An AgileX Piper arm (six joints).
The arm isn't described. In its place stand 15 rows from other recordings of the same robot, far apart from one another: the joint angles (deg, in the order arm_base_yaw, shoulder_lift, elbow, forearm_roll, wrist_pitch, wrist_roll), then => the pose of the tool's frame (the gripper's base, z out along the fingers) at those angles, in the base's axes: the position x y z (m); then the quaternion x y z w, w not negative.
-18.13 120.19 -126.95 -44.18 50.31 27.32 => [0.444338 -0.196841 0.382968 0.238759 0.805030 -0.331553 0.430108]
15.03 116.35 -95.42 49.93 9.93 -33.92 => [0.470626 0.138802 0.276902 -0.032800 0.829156 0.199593 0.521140]
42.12 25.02 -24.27 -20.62 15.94 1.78 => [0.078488 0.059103 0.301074 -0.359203 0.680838 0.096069 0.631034]
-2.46 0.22 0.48 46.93 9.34 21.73 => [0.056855 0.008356 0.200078 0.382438 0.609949 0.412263 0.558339]
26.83 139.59 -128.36 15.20 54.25 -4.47 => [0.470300 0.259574 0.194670 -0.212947 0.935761 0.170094 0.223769]
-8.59 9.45 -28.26 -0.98 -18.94 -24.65 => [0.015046 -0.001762 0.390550 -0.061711 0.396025 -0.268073 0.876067]
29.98 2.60 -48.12 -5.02 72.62 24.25 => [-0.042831 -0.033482 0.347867 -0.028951 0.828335 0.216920 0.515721]
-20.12 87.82 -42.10 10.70 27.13 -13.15 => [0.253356 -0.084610 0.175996 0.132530 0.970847 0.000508 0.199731]
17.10 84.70 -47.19 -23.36 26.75 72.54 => [0.276167 0.067968 0.216136 0.306299 0.905753 0.086634 0.279797]
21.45 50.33 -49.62 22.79 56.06 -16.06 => [0.132381 0.083433 0.340080 -0.249936 0.893322 0.205874 0.311646]
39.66 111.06 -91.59 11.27 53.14 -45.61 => [0.314878 0.279529 0.248495 -0.629942 0.747009 0.078357 0.197513]
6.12 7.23 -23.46 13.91 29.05 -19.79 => [0.038805 0.014844 0.296949 -0.127632 0.738333 0.035437 0.661301]
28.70 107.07 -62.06 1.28 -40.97 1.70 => [0.366385 0.199071 0.238746 -0.152849 0.684364 0.187772 0.687768]
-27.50 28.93 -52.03 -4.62 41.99 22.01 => [0.060368 -0.036954 0.409216 0.323135 0.717416 -0.069149 0.613284]
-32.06 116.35 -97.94 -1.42 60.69 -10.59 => [0.366674 -0.231978 0.234640 0.180029 0.973827 -0.061032 0.124604]
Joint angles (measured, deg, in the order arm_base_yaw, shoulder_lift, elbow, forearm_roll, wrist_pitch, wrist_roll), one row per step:
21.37 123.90 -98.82 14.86 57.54 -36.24
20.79 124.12 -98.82 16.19 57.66 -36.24
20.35 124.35 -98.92 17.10 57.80 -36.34
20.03 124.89 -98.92 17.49 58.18 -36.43
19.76 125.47 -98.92 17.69 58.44 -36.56
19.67 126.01 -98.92 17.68 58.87 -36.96
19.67 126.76 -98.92 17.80 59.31 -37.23
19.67 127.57 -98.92 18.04 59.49 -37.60
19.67 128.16 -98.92 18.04 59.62 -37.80
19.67 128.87 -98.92 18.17 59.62 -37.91
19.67 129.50 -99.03 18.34 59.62 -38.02
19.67 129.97 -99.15 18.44 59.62 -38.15
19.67 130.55 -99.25 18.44 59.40 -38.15
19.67 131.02 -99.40 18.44 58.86 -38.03
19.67 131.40 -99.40 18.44 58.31 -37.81
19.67 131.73 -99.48 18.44 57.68 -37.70
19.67 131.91 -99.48 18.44 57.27 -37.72
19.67 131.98 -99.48 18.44 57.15 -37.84
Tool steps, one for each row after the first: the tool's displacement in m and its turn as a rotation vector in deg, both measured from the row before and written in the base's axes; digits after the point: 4 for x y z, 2 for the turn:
0.0014 -0.0025 -0.0013 1.05 0.77 -1.01
0.0013 -0.0019 -0.0011 0.71 0.52 -0.62
0.0008 -0.0018 -0.0042 0.06 0.96 -0.27
0.0009 -0.0016 -0.0046 -0.09 0.81 -0.15
0.0000 -0.0006 -0.0044 -0.32 0.79 0.41
-0.0002 0.0002 -0.0060 -0.26 1.07 0.33
0.0001 0.0004 -0.0063 -0.12 0.90 0.31
0.0001 0.0001 -0.0047 -0.23 0.62 0.23
0.0003 0.0003 -0.0056 -0.13 0.68 0.05
0.0005 0.0004 -0.0045 -0.03 0.51 0.03
0.0004 0.0003 -0.0032 -0.03 0.32 0.08
0.0008 0.0002 -0.0042 -0.12 0.25 -0.06
0.0014 0.0003 -0.0031 -0.01 -0.17 -0.27
0.0009 0.0002 -0.0030 -0.03 -0.10 -0.37
0.0012 0.0003 -0.0022 0.03 -0.33 -0.28
0.0006 0.0001 -0.0014 0.01 -0.22 -0.10
0.0002 0.0000 -0.0005 0.00 -0.08 0.08

